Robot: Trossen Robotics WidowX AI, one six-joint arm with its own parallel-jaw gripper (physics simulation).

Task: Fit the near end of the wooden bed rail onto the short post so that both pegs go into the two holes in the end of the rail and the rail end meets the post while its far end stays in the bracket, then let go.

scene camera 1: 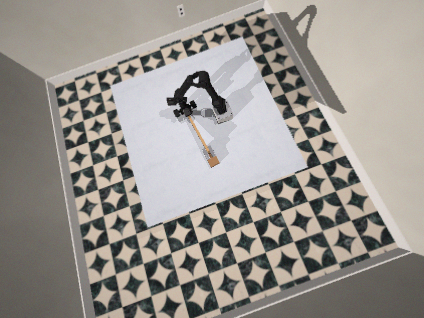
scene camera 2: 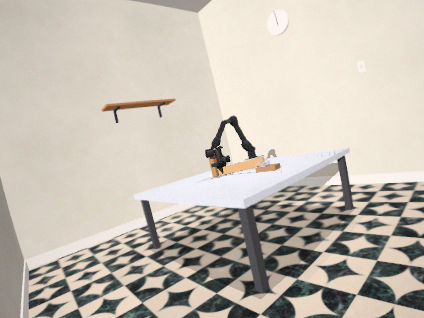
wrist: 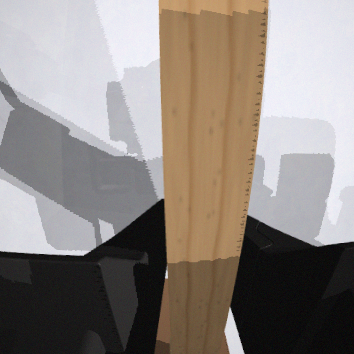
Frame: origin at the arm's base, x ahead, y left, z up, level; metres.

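Seen in the pictures: gripper, between the fingertips: [scene camera 2: 223, 173] [wrist: 187, 206]; arm's base, origin of its link: [scene camera 1: 221, 109] [scene camera 2: 252, 157].
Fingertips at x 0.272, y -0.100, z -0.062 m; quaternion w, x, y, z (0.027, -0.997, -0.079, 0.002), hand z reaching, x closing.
Observation:
Pixels of each thing's top centre, then the offset from my fingertips to it. "*": a spot on its surface instead. Level surfaces: height alone.
- wooden bed rail, centre of its top: [scene camera 2: 238, 160] [scene camera 1: 195, 127] 0.027 m back, 0.172 m left, 0.083 m up
- short post, a spot on its surface: [scene camera 2: 213, 168] * 0.031 m ahead, 0.079 m right, 0.053 m up
- brown block, centre of its top: [scene camera 2: 267, 165] [scene camera 1: 210, 155] 0.064 m back, 0.412 m left, 0.018 m up
- white table, height of its surface: 0.017 m down
The wooden bed rail [scene camera 1: 200, 135] [scene camera 2: 243, 164] [wrist: 210, 140] runs from my gripper to the grey bracket [scene camera 1: 208, 150] beside a brown wooden block. Its far end is at the bracket; how deep it sits is too small to tell. My gripper [scene camera 1: 188, 115] [scene camera 2: 221, 169] [wrist: 187, 206] is shut on the rail near its near end, with a finger on each side. The short post [scene camera 2: 213, 168] stands upright right by the near end; a little brown behind the rail [wrist: 202, 300] shows low in the wrist view. The pegs, the holes and any gap at the joint are hidden.
The brown block [scene camera 1: 213, 162] [scene camera 2: 268, 168] lies at the bracket end. The arm's base [scene camera 1: 223, 114] stands on the white table [scene camera 1: 165, 185] [scene camera 2: 200, 192] to one side of the rail. A wall shelf [scene camera 2: 140, 104] hangs far behind.

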